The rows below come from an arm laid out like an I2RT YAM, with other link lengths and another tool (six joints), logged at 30 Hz.
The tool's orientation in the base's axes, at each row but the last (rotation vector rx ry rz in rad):
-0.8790, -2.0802, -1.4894
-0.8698, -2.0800, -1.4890
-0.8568, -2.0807, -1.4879
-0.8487, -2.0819, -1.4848
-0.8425, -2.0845, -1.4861
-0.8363, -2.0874, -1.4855
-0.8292, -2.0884, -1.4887
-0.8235, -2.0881, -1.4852
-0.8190, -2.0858, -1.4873
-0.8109, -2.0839, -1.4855
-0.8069, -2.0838, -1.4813
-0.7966, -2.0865, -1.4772
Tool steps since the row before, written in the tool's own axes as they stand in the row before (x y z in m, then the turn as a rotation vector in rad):
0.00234, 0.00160, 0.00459, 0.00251, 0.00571, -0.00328
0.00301, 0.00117, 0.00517, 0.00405, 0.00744, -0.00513
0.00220, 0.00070, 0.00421, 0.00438, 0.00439, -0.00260
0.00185, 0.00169, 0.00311, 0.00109, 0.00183, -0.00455
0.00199, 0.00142, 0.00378, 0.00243, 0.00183, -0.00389
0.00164, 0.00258, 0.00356, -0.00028, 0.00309, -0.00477
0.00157, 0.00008, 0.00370, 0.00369, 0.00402, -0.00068
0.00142, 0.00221, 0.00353, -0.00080, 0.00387, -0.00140
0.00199, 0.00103, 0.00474, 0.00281, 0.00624, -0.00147
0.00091, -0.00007, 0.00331, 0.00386, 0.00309, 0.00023
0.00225, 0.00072, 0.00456, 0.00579, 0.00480, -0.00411
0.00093, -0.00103, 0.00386, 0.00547, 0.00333, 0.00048
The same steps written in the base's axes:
-0.00044, 0.00526, 0.00112, 0.00223, -0.00122, 0.00657
-0.00125, 0.00586, 0.00110, 0.00234, -0.00222, 0.00936
-0.00106, 0.00465, 0.00057, -0.00003, -0.00045, 0.00671
-0.00015, 0.00375, 0.00136, 0.00052, -0.00363, 0.00343
-0.00046, 0.00435, 0.00105, -0.00044, -0.00271, 0.00410
0.00058, 0.00434, 0.00168, 0.00239, -0.00384, 0.00346
-0.00112, 0.00386, -0.00010, 0.00012, 0.00111, 0.00538
0.00044, 0.00418, 0.00130, 0.00328, -0.00055, 0.00256
-0.00082, 0.00515, 0.00050, 0.00230, 0.00070, 0.00657
-0.00079, 0.00330, -0.00049, -0.00067, 0.00175, 0.00458
-0.00127, 0.00495, 0.00053, -0.00076, -0.00155, 0.00839
-0.00153, 0.00357, -0.00132, -0.00171, 0.00236, 0.00572

